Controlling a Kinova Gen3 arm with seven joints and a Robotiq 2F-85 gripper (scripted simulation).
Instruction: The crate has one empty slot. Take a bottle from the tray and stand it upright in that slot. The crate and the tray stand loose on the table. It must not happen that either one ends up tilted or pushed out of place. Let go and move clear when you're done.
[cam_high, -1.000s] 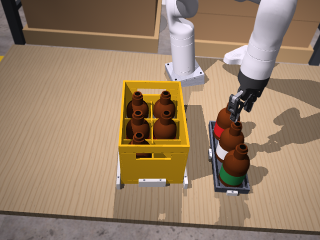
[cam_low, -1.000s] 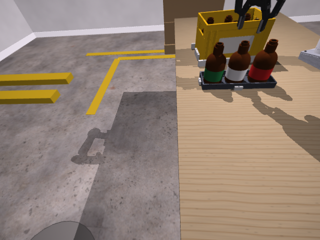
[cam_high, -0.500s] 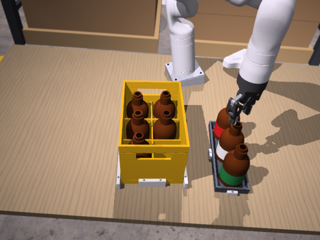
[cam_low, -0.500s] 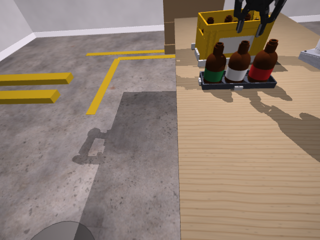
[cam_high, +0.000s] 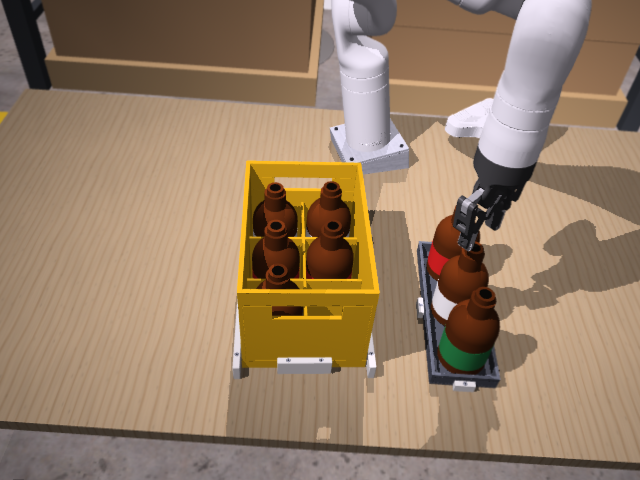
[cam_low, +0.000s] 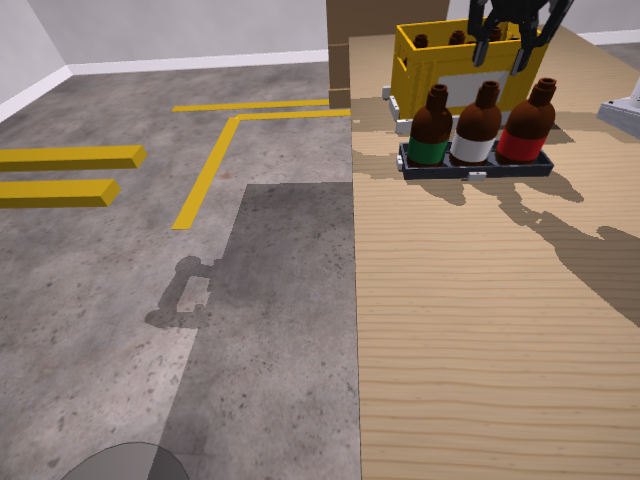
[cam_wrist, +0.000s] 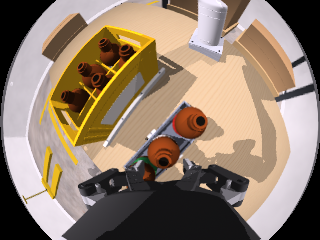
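Now: the green-banded bottle 11 cm below my hand, 9 cm ahead of it and 1 cm to the right of it. Also, from my hand: red-labelled bottle 11 cm below, 9 cm behind, 1 cm to the left; then tray 18 cm below; then yellow crate 24 cm to the right, 11 cm below, 5 cm behind.
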